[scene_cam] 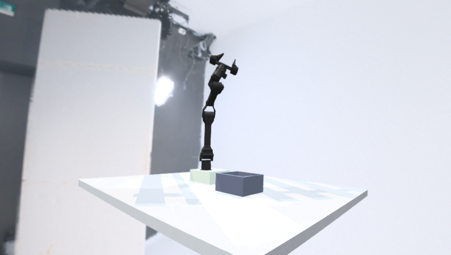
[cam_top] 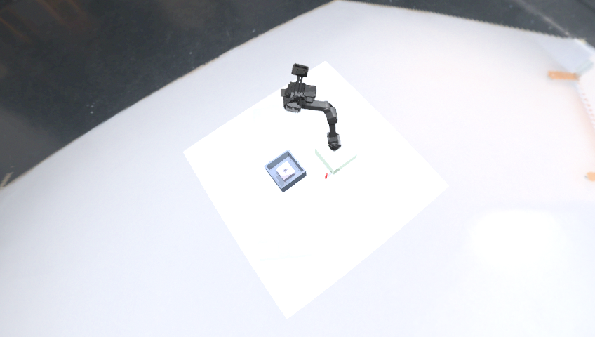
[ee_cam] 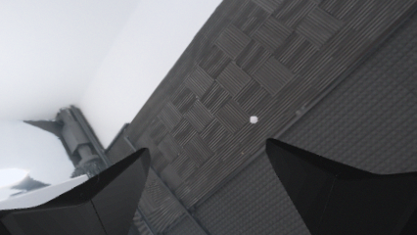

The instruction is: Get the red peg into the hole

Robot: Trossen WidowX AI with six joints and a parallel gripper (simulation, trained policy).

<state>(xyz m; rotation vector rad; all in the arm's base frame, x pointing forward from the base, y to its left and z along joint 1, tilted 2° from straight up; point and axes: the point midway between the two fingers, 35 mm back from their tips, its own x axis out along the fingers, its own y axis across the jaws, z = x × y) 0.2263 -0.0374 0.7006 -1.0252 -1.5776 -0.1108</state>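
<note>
My gripper tip is 50 mm past the red peg, 150 mm to the right of it and 780 mm above it. Also, from my gripper tip: grey-blue box 150 mm ahead, 30 mm to the right, 790 mm below.
</note>
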